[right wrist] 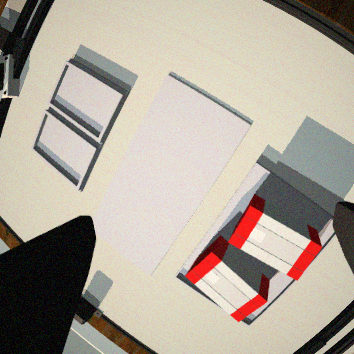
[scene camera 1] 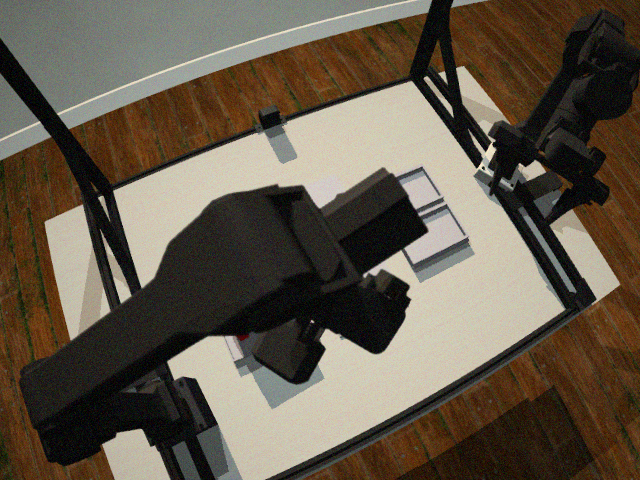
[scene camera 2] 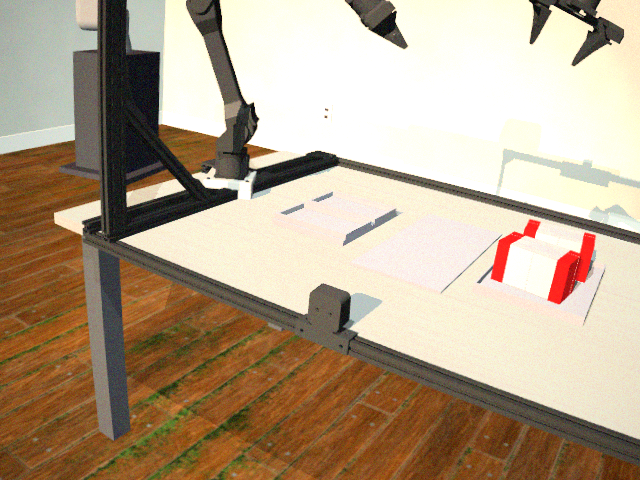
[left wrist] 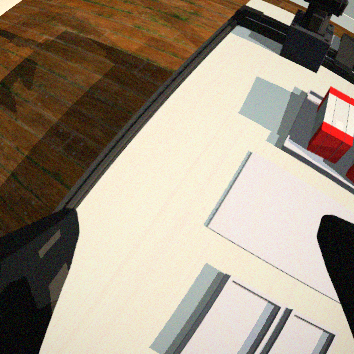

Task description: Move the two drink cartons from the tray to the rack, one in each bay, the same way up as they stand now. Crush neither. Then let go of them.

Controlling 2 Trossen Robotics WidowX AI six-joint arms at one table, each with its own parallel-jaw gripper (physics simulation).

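Frame: origin at the left arm's base, x left, y down, z back, level; metres.
Seen in the pictures: left gripper, fingertip midpoint: [scene camera 1: 516, 211] [scene camera 2: 403, 46] [left wrist: 203, 225]; right gripper, fingertip midpoint: [right wrist: 218, 222] [scene camera 2: 551, 55]; left arm's base, link origin: [scene camera 2: 230, 175]; right arm's base, link origin: [scene camera 1: 170, 413] [left wrist: 313, 24].
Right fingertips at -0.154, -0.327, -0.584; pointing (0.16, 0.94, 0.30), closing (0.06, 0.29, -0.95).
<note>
Pixels of each thing's middle, then the offset from my right fingertips to it, as dx, dy, dz. "pt": a spot on its surface instead.
- tray, body centre: [right wrist: 254, 253] [scene camera 2: 544, 277] [left wrist: 349, 148] -0.183, +0.354, +0.003
- two-bay rack, body centre: [left wrist: 261, 351] [scene camera 2: 337, 215] [right wrist: 72, 124] [scene camera 1: 417, 212] +0.030, +0.352, +0.353
- small black block, surface spot: [scene camera 2: 328, 308] [scene camera 1: 265, 112] pt -0.407, +0.326, +0.372
Two white drink cartons with red ends sit side by side in the tray [scene camera 2: 537, 303] [left wrist: 305, 154] [right wrist: 261, 173]. One carton [scene camera 2: 529, 266] [right wrist: 227, 287] is in front in scene camera 2; the other carton [left wrist: 337, 115] [right wrist: 275, 242] is behind it. In scene camera 1 the right arm hides most of them. The two-bay rack [scene camera 1: 431, 209] [scene camera 2: 373, 227] [left wrist: 200, 320] [right wrist: 116, 116] stands with both bays empty. My right gripper [scene camera 1: 334, 338] [scene camera 2: 553, 53] [right wrist: 218, 222] is open, high above the tray side. My left gripper [scene camera 1: 522, 206] [scene camera 2: 403, 43] [left wrist: 203, 225] is open and empty, high up near its own arm's base.
A flat pale panel [scene camera 1: 325, 188] [scene camera 2: 429, 253] [left wrist: 280, 220] [right wrist: 175, 175] lies between the rack and the tray. A small black block [scene camera 1: 269, 117] [scene camera 2: 328, 308] is fixed at the table edge. Dark frame posts [scene camera 2: 112, 118] rise at the table's ends.
</note>
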